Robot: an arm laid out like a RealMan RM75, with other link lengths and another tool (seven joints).
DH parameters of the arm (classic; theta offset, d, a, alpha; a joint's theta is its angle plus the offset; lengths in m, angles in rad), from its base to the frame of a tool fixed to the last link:
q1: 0 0.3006 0 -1.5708
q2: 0 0 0 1.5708
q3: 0 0.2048 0 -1.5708
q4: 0 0 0 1.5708
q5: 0 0.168 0 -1.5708
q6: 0 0 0 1.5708
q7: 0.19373 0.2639 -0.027 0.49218
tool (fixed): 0 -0.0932 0 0
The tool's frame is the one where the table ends.
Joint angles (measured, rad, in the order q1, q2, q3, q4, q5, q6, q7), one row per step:
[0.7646 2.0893 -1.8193 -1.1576 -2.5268 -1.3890 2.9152]
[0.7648 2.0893 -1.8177 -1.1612 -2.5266 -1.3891 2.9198]
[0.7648 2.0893 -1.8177 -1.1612 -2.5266 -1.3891 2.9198]
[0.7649 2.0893 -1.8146 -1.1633 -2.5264 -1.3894 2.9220]
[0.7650 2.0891 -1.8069 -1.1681 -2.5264 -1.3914 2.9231]
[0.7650 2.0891 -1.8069 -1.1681 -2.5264 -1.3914 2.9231]
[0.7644 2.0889 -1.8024 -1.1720 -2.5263 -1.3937 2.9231]
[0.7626 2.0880 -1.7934 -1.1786 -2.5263 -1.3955 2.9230]
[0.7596 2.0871 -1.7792 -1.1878 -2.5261 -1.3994 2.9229]
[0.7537 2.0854 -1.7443 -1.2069 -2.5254 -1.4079 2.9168]
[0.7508 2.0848 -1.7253 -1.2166 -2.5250 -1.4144 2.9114]
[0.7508 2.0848 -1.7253 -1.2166 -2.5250 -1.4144 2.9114]
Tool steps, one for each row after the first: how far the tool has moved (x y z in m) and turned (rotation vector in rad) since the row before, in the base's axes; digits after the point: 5 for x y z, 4 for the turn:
[-0.00113 0.00058 0.00030 0.0039 0.0034 -0.0016]
[0.00000 0.00000 0.00000 0.0000 0.0000 0.0000]
[-0.00080 0.00063 0.00041 0.0032 0.0031 -0.0018]
[-0.00153 0.00123 0.00112 0.0051 0.0058 -0.0015]
[0.00000 0.00000 0.00000 0.0000 0.0000 0.0000]
[-0.00084 0.00049 0.00075 0.0021 0.0032 -0.0007]
[-0.00137 0.00143 0.00155 0.0063 0.0070 -0.0014]
[-0.00181 0.00192 0.00232 0.0087 0.0102 -0.0040]
[-0.00402 0.00453 0.00560 0.0184 0.0236 -0.0057]
[-0.00185 0.00203 0.00306 0.0076 0.0112 -0.0024]
[0.00000 0.00000 0.00000 0.0000 0.0000 0.0000]

